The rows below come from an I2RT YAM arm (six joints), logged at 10 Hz.
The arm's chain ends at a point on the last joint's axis. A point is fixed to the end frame.
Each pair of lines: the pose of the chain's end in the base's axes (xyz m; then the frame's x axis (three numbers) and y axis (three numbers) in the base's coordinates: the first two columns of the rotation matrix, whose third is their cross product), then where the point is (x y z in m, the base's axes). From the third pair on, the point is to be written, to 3 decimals.
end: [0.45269 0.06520 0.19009 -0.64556 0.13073 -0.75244 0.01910 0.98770 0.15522]
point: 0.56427 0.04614 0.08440
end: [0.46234 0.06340 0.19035 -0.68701 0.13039 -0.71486 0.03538 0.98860 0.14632]
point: 0.56747 0.04270 0.07854
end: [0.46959 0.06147 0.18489 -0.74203 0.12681 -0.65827 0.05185 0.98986 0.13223]
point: 0.565 0.039 0.065
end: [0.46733 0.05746 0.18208 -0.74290 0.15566 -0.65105 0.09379 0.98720 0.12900]
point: 0.561 0.031 0.061
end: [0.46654 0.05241 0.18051 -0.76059 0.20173 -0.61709 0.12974 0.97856 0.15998]
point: 0.555 0.027 0.056
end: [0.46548 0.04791 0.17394 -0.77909 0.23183 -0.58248 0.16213 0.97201 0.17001]
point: 0.548 0.023 0.045
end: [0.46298 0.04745 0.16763 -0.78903 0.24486 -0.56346 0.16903 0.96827 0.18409]
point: 0.543 0.024 0.037
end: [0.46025 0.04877 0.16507 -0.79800 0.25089 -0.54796 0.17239 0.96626 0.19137]
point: 0.538 0.027 0.033
